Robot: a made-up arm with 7 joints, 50 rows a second.
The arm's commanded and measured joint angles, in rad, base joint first. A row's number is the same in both.
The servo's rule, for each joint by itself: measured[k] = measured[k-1] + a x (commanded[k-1-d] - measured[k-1]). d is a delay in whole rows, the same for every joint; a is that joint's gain. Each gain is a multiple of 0.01, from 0.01 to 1. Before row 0 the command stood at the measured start. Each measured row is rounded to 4 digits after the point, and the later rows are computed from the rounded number. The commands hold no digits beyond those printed.
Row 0, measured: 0.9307 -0.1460 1.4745 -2.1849 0.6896 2.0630 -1.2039
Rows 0 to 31, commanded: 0.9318 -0.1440 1.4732 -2.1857 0.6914 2.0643 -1.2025; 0.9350 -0.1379 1.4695 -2.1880 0.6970 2.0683 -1.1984; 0.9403 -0.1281 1.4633 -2.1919 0.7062 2.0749 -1.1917; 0.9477 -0.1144 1.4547 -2.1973 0.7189 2.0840 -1.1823; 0.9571 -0.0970 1.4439 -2.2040 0.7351 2.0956 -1.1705; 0.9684 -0.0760 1.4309 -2.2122 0.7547 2.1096 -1.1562; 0.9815 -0.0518 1.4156 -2.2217 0.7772 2.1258 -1.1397; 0.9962 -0.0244 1.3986 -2.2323 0.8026 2.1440 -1.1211; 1.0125 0.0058 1.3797 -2.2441 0.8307 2.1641 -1.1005; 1.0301 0.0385 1.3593 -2.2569 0.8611 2.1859 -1.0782; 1.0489 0.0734 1.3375 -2.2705 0.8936 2.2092 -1.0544; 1.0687 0.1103 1.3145 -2.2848 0.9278 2.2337 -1.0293; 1.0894 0.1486 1.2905 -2.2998 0.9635 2.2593 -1.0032; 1.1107 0.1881 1.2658 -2.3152 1.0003 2.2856 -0.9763; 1.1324 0.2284 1.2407 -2.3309 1.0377 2.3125 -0.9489; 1.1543 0.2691 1.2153 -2.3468 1.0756 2.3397 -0.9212; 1.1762 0.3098 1.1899 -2.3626 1.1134 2.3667 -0.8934; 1.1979 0.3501 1.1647 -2.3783 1.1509 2.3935 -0.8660; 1.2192 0.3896 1.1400 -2.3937 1.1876 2.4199 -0.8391; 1.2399 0.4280 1.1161 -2.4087 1.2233 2.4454 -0.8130; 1.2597 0.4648 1.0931 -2.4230 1.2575 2.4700 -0.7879; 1.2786 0.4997 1.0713 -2.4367 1.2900 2.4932 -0.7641; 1.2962 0.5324 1.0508 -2.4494 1.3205 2.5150 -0.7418; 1.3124 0.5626 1.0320 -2.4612 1.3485 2.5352 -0.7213; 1.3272 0.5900 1.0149 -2.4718 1.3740 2.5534 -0.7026; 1.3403 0.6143 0.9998 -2.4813 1.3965 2.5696 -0.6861; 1.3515 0.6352 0.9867 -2.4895 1.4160 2.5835 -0.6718; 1.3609 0.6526 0.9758 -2.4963 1.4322 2.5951 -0.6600; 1.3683 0.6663 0.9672 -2.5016 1.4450 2.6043 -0.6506; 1.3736 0.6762 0.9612 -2.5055 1.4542 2.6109 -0.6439; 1.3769 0.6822 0.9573 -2.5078 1.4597 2.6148 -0.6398; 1.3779 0.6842 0.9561 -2.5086 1.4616 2.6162 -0.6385
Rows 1 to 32, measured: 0.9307 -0.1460 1.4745 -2.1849 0.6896 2.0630 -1.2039; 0.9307 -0.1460 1.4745 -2.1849 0.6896 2.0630 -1.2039; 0.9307 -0.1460 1.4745 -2.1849 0.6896 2.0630 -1.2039; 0.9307 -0.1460 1.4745 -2.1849 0.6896 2.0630 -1.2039; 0.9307 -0.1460 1.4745 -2.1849 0.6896 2.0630 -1.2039; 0.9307 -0.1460 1.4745 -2.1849 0.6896 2.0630 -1.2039; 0.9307 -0.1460 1.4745 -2.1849 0.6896 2.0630 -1.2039; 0.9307 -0.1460 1.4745 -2.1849 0.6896 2.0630 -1.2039; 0.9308 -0.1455 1.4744 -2.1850 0.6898 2.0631 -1.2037; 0.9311 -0.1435 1.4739 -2.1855 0.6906 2.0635 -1.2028; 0.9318 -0.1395 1.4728 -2.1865 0.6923 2.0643 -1.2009; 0.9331 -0.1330 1.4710 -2.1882 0.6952 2.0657 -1.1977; 0.9350 -0.1236 1.4683 -2.1907 0.6996 2.0678 -1.1931; 0.9377 -0.1112 1.4646 -2.1941 0.7057 2.0707 -1.1868; 0.9412 -0.0958 1.4597 -2.1985 0.7136 2.0746 -1.1788; 0.9456 -0.0772 1.4536 -2.2039 0.7234 2.0795 -1.1690; 0.9510 -0.0556 1.4462 -2.2103 0.7352 2.0854 -1.1574; 0.9573 -0.0311 1.4375 -2.2178 0.7490 2.0924 -1.1439; 0.9646 -0.0039 1.4275 -2.2262 0.7649 2.1006 -1.1287; 0.9729 0.0258 1.4162 -2.2356 0.7828 2.1099 -1.1118; 0.9822 0.0577 1.4036 -2.2459 0.8027 2.1204 -1.0933; 0.9925 0.0916 1.3898 -2.2570 0.8244 2.1320 -1.0734; 1.0037 0.1272 1.3749 -2.2688 0.8479 2.1446 -1.0522; 1.0157 0.1641 1.3589 -2.2813 0.8729 2.1583 -1.0299; 1.0285 0.2020 1.3420 -2.2943 0.8994 2.1729 -1.0067; 1.0421 0.2405 1.3243 -2.3077 0.9271 2.1883 -0.9828; 1.0563 0.2793 1.3059 -2.3215 0.9558 2.2045 -0.9584; 1.0710 0.3180 1.2869 -2.3355 0.9852 2.2214 -0.9337; 1.0861 0.3562 1.2675 -2.3495 1.0152 2.2388 -0.9089; 1.1015 0.3935 1.2479 -2.3635 1.0454 2.2566 -0.8843; 1.1171 0.4296 1.2282 -2.3772 1.0757 2.2747 -0.8601; 1.1327 0.4642 1.2086 -2.3906 1.1057 2.2929 -0.8365
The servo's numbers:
d 8
a 0.08 0.26 0.10 0.16 0.11 0.07 0.17

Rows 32 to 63, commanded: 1.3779 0.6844 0.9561 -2.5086 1.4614 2.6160 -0.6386; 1.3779 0.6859 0.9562 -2.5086 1.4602 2.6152 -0.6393; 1.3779 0.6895 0.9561 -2.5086 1.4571 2.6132 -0.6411; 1.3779 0.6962 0.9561 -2.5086 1.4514 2.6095 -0.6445; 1.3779 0.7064 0.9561 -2.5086 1.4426 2.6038 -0.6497; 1.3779 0.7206 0.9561 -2.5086 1.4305 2.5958 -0.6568; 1.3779 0.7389 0.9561 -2.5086 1.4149 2.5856 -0.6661; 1.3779 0.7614 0.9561 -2.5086 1.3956 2.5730 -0.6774; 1.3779 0.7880 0.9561 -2.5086 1.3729 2.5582 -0.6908; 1.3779 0.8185 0.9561 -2.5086 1.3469 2.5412 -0.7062; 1.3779 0.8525 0.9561 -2.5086 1.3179 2.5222 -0.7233; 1.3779 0.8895 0.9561 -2.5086 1.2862 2.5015 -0.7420; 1.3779 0.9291 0.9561 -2.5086 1.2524 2.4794 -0.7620; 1.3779 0.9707 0.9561 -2.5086 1.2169 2.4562 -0.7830; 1.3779 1.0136 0.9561 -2.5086 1.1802 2.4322 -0.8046; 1.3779 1.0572 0.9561 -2.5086 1.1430 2.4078 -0.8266; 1.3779 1.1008 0.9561 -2.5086 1.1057 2.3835 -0.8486; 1.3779 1.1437 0.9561 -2.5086 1.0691 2.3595 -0.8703; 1.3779 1.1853 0.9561 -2.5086 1.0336 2.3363 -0.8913; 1.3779 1.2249 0.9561 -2.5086 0.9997 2.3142 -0.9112; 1.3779 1.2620 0.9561 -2.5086 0.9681 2.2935 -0.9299; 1.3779 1.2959 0.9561 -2.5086 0.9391 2.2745 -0.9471; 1.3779 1.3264 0.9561 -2.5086 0.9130 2.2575 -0.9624; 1.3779 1.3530 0.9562 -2.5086 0.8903 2.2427 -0.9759; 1.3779 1.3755 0.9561 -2.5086 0.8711 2.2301 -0.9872; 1.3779 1.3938 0.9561 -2.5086 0.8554 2.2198 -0.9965; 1.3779 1.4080 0.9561 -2.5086 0.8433 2.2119 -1.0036; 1.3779 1.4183 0.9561 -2.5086 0.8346 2.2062 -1.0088; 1.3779 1.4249 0.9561 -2.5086 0.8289 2.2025 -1.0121; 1.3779 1.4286 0.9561 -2.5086 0.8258 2.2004 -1.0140; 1.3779 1.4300 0.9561 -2.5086 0.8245 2.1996 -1.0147; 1.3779 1.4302 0.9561 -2.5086 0.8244 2.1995 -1.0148
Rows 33 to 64, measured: 1.1483 0.4969 1.1892 -2.4036 1.1352 2.3111 -0.8137; 1.1637 0.5274 1.1703 -2.4160 1.1639 2.3292 -0.7920; 1.1787 0.5554 1.1519 -2.4278 1.1916 2.3470 -0.7716; 1.1933 0.5807 1.1343 -2.4388 1.2181 2.3644 -0.7526; 1.2073 0.6030 1.1176 -2.4488 1.2431 2.3812 -0.7353; 1.2206 0.6220 1.1020 -2.4579 1.2663 2.3973 -0.7198; 1.2331 0.6377 1.0875 -2.4659 1.2876 2.4125 -0.7062; 1.2447 0.6498 1.0744 -2.4727 1.3067 2.4268 -0.6947; 1.2554 0.6588 1.0626 -2.4784 1.3237 2.4400 -0.6852; 1.2652 0.6658 1.0520 -2.4832 1.3387 2.4523 -0.6774; 1.2742 0.6720 1.0424 -2.4873 1.3517 2.4636 -0.6712; 1.2825 0.6783 1.0338 -2.4907 1.3627 2.4738 -0.6667; 1.2901 0.6856 1.0260 -2.4936 1.3715 2.4829 -0.6638; 1.2971 0.6947 1.0190 -2.4960 1.3780 2.4908 -0.6626; 1.3036 0.7062 1.0127 -2.4980 1.3821 2.4974 -0.6632; 1.3095 0.7206 1.0070 -2.4997 1.3836 2.5027 -0.6656; 1.3150 0.7381 1.0019 -2.5011 1.3824 2.5066 -0.6699; 1.3200 0.7590 0.9973 -2.5023 1.3785 2.5090 -0.6761; 1.3246 0.7833 0.9932 -2.5033 1.3718 2.5099 -0.6841; 1.3289 0.8109 0.9895 -2.5041 1.3624 2.5093 -0.6939; 1.3328 0.8416 0.9862 -2.5048 1.3503 2.5072 -0.7055; 1.3364 0.8752 0.9832 -2.5054 1.3356 2.5036 -0.7187; 1.3397 0.9112 0.9805 -2.5059 1.3185 2.4986 -0.7333; 1.3428 0.9492 0.9781 -2.5063 1.2992 2.4922 -0.7492; 1.3456 0.9886 0.9759 -2.5067 1.2779 2.4846 -0.7661; 1.3482 1.0289 0.9739 -2.5070 1.2549 2.4758 -0.7838; 1.3506 1.0696 0.9721 -2.5073 1.2306 2.4660 -0.8021; 1.3528 1.1100 0.9705 -2.5075 1.2052 2.4554 -0.8206; 1.3548 1.1495 0.9691 -2.5077 1.1791 2.4441 -0.8392; 1.3566 1.1876 0.9678 -2.5078 1.1527 2.4322 -0.8575; 1.3583 1.2237 0.9666 -2.5079 1.1263 2.4200 -0.8753; 1.3599 1.2573 0.9656 -2.5080 1.1003 2.4076 -0.8924
